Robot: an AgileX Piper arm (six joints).
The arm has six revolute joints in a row. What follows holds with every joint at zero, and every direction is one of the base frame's.
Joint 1 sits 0.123 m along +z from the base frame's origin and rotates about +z.
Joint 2 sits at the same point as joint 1 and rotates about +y.
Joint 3 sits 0.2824 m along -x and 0.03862 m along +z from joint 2 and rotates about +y.
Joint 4 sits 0.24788 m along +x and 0.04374 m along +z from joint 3 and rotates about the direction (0.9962, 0, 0.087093).
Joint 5 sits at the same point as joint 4 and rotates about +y.
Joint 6 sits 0.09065 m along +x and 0.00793 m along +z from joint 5 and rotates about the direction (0.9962, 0, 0.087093).
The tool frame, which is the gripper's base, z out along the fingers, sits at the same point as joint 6; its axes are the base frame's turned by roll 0, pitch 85 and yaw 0 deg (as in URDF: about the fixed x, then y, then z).
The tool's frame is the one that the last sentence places.
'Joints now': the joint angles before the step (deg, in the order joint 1, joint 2, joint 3, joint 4, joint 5, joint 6). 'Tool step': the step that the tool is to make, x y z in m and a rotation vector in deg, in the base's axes. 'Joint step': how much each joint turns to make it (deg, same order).
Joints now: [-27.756 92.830 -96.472 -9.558 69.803 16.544]
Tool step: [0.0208 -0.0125 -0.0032 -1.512 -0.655 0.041]
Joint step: [0.000 4.674 -4.848 -1.015 -1.127 -0.001]
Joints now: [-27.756 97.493 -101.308 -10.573 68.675 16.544]
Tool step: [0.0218 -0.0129 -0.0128 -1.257 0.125 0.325]
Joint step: [0.008 4.886 -3.457 -1.072 -1.960 -0.111]
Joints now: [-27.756 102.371 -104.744 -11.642 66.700 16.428]
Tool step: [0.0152 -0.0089 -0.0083 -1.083 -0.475 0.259]
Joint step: [-0.005 3.390 -2.692 -0.696 -1.661 -0.008]
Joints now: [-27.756 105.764 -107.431 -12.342 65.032 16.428]
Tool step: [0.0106 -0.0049 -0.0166 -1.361 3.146 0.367]
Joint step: [0.588 2.787 -0.490 -2.666 -0.137 -0.004]
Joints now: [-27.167 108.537 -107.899 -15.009 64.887 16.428]
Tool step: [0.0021 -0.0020 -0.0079 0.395 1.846 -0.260]
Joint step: [0.006 1.048 -0.044 -0.512 0.851 0.009]
